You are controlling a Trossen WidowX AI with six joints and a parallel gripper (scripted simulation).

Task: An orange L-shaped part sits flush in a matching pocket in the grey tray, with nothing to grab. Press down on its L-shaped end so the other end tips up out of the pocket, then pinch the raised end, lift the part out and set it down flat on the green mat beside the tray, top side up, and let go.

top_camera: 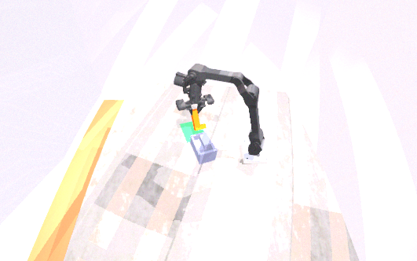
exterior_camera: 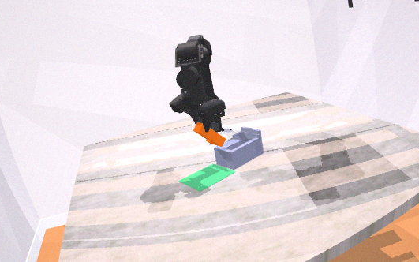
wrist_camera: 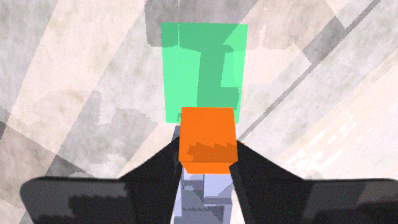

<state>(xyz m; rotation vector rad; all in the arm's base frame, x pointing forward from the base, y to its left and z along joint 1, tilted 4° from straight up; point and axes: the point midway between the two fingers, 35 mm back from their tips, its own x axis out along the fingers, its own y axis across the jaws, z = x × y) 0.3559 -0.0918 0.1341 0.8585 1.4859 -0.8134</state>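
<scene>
The green mat is 1 cm ahead of my gripper tip, 2 cm to the right of it and 17 cm below it. The rest, counted from my gripper tip: orange L-shaped part 3 cm behind, 2 cm to the left, 3 cm below.
</scene>
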